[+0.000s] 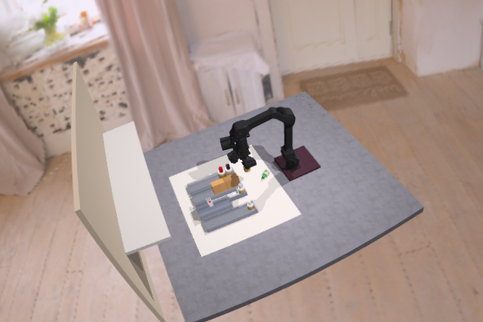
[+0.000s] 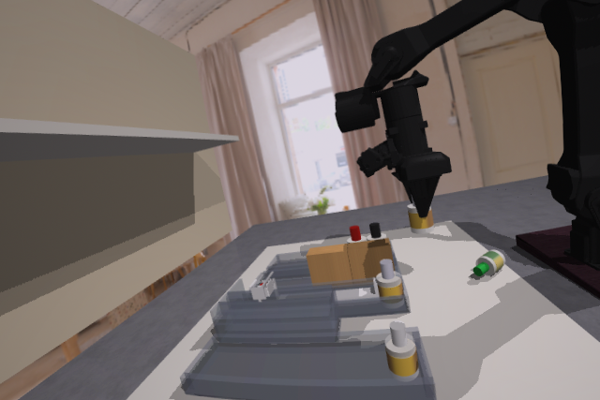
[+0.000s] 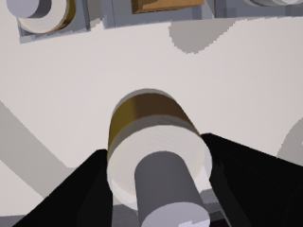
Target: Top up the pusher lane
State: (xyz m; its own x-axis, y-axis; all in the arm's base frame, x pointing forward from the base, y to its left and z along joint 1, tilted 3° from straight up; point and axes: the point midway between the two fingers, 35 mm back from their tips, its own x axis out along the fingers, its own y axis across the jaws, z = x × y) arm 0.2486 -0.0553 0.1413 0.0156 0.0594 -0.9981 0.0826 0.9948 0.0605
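The green-capped jar is 9 cm behind my gripper tip, 1 cm to the left of it and 10 cm below it. Round my gripper tip: pale pusher plate 18 cm ahead, 7 cm to the left, 7 cm below; red mark 26 cm ahead, 7 cm to the left, 5 cm below; grey lane 22 cm ahead, 6 cm to the left, 10 cm below.
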